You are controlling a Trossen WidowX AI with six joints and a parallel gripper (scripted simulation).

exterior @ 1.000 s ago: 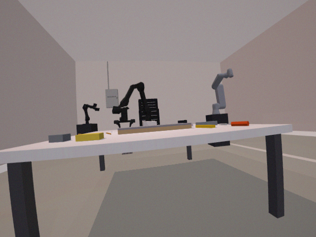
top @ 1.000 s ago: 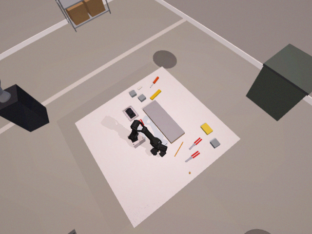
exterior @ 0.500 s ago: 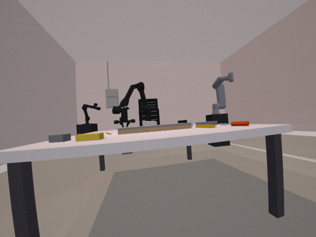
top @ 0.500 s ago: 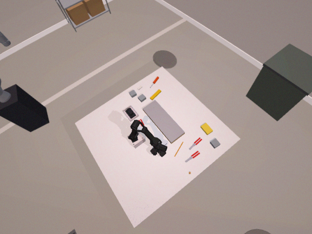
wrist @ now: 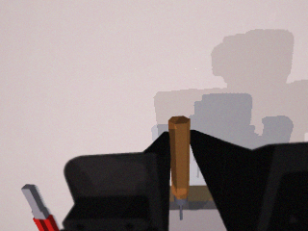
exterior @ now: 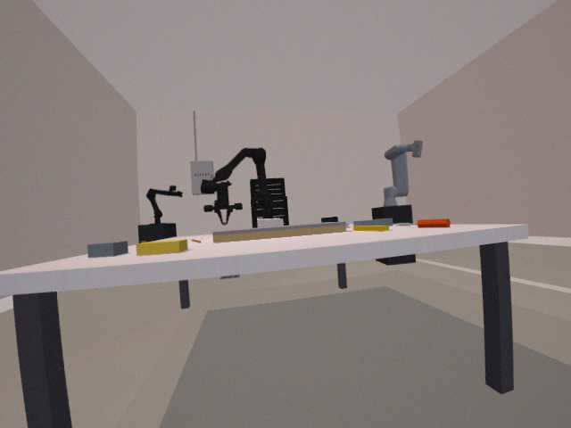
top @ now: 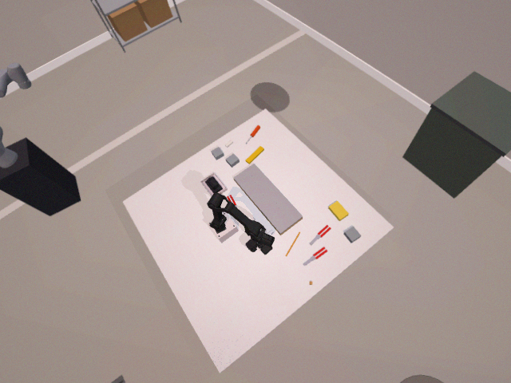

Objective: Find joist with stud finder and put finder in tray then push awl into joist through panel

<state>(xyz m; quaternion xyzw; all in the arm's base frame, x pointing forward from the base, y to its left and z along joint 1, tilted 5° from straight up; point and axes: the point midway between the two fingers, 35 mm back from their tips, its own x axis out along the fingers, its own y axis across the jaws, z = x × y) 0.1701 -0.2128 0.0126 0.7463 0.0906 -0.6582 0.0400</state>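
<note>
The awl is 60 mm ahead of my gripper tip and 10 mm to the left of it. From my gripper tip the other things lie so: orange pencil (170 mm ahead, 90 mm to the right, 60 mm below); yellow block (530 mm ahead, 50 mm to the right, 50 mm below); brown piece (140 mm ahead, 340 mm to the right, 60 mm below).
</note>
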